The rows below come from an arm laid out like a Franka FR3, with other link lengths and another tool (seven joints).
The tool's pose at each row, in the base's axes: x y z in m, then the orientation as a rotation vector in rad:
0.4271, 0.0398, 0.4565, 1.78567, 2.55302, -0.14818
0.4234, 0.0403, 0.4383, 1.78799, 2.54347, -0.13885
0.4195, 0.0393, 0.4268, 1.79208, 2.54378, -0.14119
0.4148, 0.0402, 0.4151, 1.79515, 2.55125, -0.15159
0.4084, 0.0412, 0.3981, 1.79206, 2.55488, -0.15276
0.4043, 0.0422, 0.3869, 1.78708, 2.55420, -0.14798
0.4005, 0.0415, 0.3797, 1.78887, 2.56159, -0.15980
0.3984, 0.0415, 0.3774, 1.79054, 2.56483, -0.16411
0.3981, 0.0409, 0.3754, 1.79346, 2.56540, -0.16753
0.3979, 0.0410, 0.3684, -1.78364, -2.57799, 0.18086
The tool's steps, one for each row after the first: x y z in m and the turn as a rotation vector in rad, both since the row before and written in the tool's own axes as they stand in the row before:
0.0031, -0.0021, 0.0182, -0.00853, -0.00218, 0.00513
0.0013, -0.0034, 0.0116, 0.00280, 0.00145, 0.00189
0.0033, -0.0034, 0.0117, 0.01001, 0.00309, -0.00161
0.0043, -0.0045, 0.0171, 0.00119, 0.00051, -0.00302
0.0031, -0.0027, 0.0112, -0.00459, -0.00136, -0.00216
0.0012, -0.0033, 0.0074, 0.01033, 0.00200, -0.00221
0.0009, -0.0018, 0.0024, 0.00434, 0.00162, -0.00052
-0.0003, -0.0003, 0.0021, 0.00310, 0.00074, 0.00119
0.0006, 0.0004, 0.0070, 0.01134, 0.00177, -0.01019

